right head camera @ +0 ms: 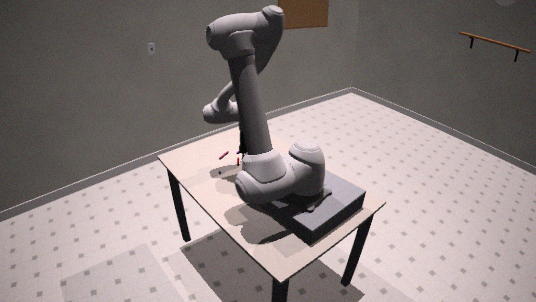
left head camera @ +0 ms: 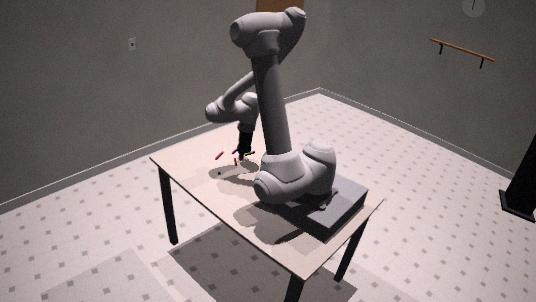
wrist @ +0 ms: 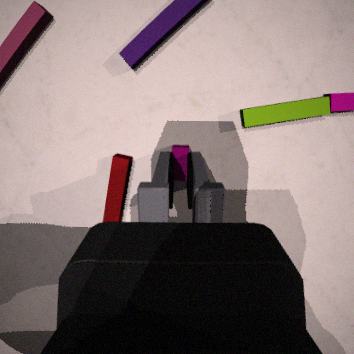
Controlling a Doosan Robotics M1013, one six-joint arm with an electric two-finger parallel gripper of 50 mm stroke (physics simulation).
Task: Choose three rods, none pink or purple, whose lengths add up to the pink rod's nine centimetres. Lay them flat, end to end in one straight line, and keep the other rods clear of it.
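Places are measured from the arm's base along level axes (x down, y back, z left), in centimetres.
Pixels of known places: gripper, fingertip midpoint: (left head camera: 240,158) (wrist: 179,168); arm's base at its link origin: (right head camera: 306,195) (left head camera: 314,194).
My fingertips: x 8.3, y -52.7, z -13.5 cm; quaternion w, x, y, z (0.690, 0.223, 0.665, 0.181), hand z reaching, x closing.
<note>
Ahead of a thing's pixels: the offset from my fingertips to its top centre. Level surfaces: height alone.
My gripper (wrist: 179,168) (left head camera: 242,158) is shut on a short magenta rod @(dy -0.3, dx -0.5, dz -0.2 cm) (wrist: 180,159), low at the table. A red rod @(dy -0.1, dx -0.5, dz +5.0 cm) (wrist: 116,190) (left head camera: 235,161) (right head camera: 238,161) lies just left of the fingers in the wrist view. A lime green rod @(dy +0.3, dx -0.5, dz -7.0 cm) (wrist: 287,111) (left head camera: 248,153) lies to the right, its right end meeting another magenta rod @(dy +1.6, dx -0.5, dz -10.3 cm) (wrist: 343,102), partly cut off by the frame edge. The purple rod @(dy -7.4, dx -0.5, dz -3.8 cm) (wrist: 162,32) and the dusty pink rod @(dy -11.4, dx -0.5, dz +6.0 cm) (wrist: 22,37) (left head camera: 219,155) (right head camera: 224,155) lie aslant farther off. A small dark blue piece @(dy +0.3, dx -0.5, dz +19.8 cm) (left head camera: 219,173) (right head camera: 219,172) lies near the table's left side.
The table @(dx +0.5 cm) (left head camera: 200,186) (right head camera: 197,192) carries the arm's grey base block (left head camera: 345,200) (right head camera: 345,200) at its near right end. In the right head view the upright arm link hides the gripper's fingers and the green rod. Arm shadows fall across the rods' area.
</note>
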